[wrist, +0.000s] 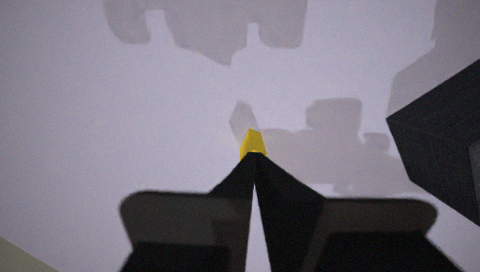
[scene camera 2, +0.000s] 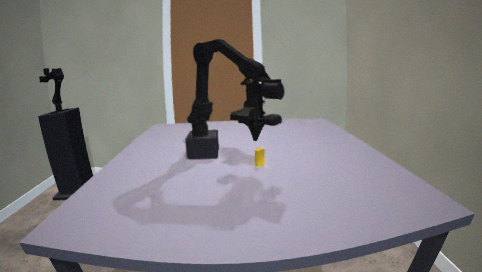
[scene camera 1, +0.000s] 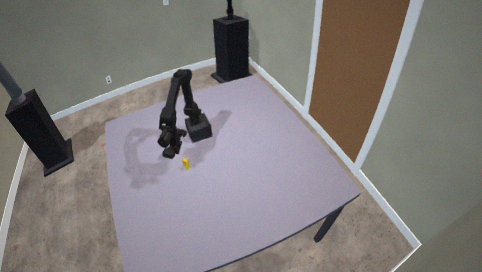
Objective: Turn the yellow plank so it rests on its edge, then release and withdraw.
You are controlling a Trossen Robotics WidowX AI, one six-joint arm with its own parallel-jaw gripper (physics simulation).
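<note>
The yellow plank (scene camera 1: 186, 163) (scene camera 2: 259, 157) (wrist: 253, 141) is a small block standing upright on the table (scene camera 1: 240, 210) (scene camera 2: 360, 220) (wrist: 75, 125), taller than it is wide. My gripper (scene camera 2: 256, 139) (wrist: 253, 158) is shut with its fingertips together and nothing between them. It points down, above the table and apart from the plank, with its tips a little higher than the plank's top in scene camera 2. In the wrist view the fingertips cover the near part of the plank, so its lower end is partly hidden. In scene camera 1 the fingertips are hard to make out.
The arm's dark base block (scene camera 1: 198, 128) (scene camera 2: 202, 144) (wrist: 440, 135) stands on the table near the plank. Black pedestals (scene camera 1: 231, 50) (scene camera 2: 66, 150) stand on the floor beyond the table. Shadows of the arm lie across the table top.
</note>
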